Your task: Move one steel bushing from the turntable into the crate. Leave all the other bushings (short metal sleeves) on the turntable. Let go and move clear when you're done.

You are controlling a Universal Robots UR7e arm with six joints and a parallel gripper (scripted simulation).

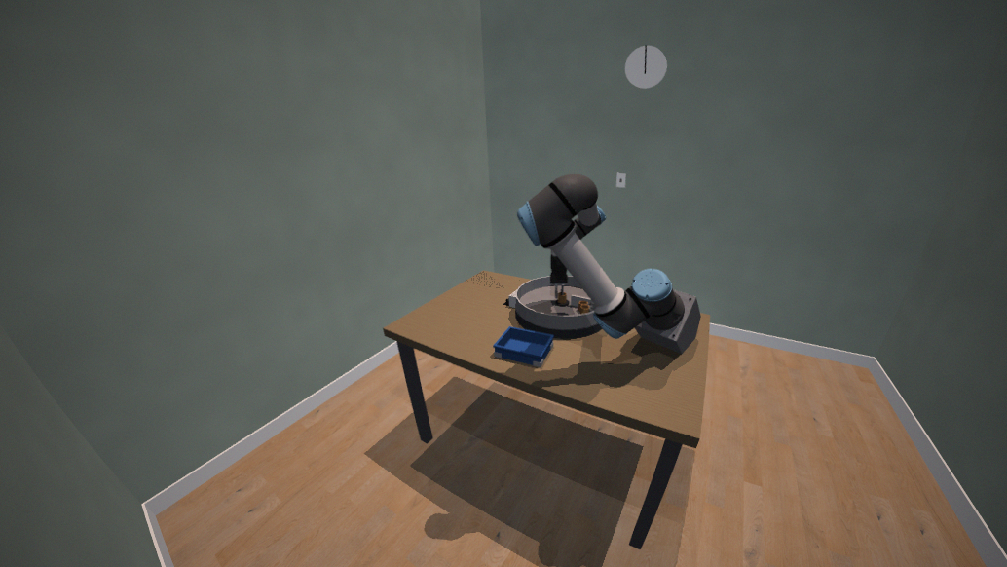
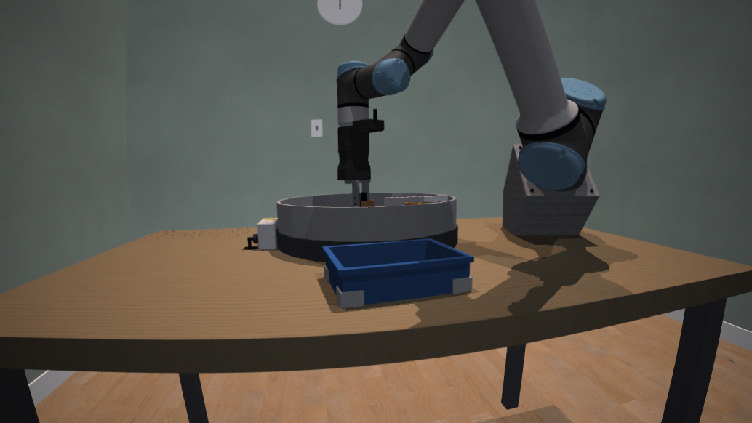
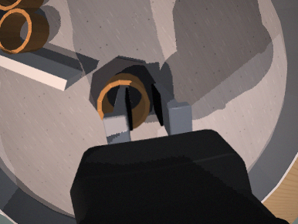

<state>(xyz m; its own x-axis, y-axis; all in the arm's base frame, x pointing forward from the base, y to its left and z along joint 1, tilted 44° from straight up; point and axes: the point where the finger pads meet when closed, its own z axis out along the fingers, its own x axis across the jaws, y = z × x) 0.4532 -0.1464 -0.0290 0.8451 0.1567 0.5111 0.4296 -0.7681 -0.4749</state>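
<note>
My hand is 50 mm above the grey round turntable, 10 mm to the left of it and 10 mm past it. Also, from my hand: blue crate 340 mm to the left, 80 mm below, 10 mm ahead.
</note>
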